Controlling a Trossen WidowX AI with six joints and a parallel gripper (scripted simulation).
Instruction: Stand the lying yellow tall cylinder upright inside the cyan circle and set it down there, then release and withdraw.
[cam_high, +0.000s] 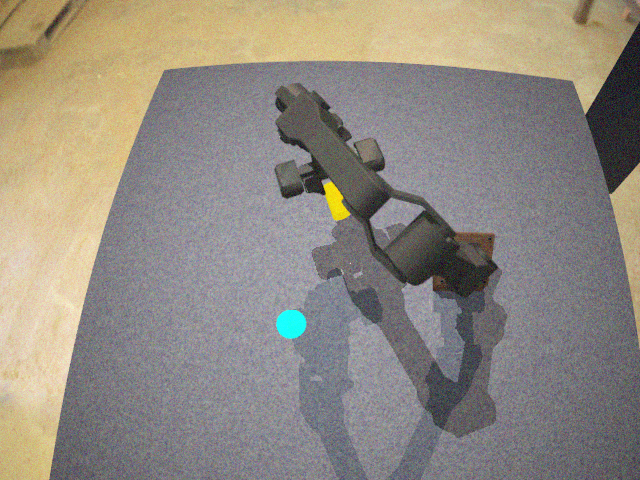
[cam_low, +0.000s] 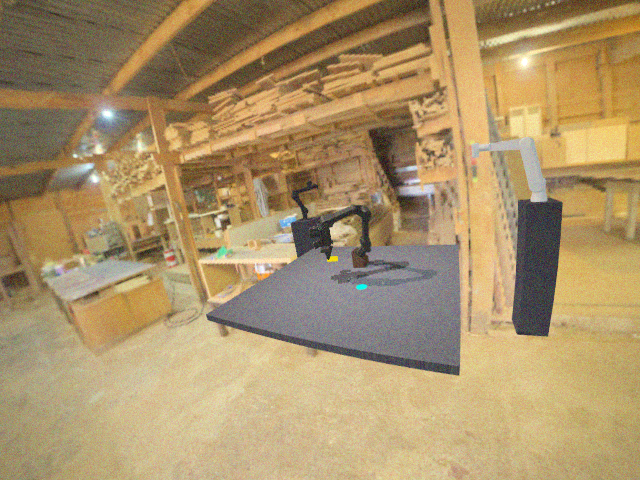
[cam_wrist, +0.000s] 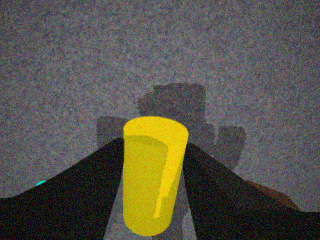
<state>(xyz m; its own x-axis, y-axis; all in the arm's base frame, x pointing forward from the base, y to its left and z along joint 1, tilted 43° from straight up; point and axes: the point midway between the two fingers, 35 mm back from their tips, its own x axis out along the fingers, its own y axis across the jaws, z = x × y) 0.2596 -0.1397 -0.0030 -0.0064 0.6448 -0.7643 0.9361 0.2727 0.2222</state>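
Now: gripper tip 230 mm to the right of the cyan circle, 140 mm above it and 80 mm short of it. Round my gripper tip: yellow tall cylinder: 20 mm to the left, 10 mm behind.
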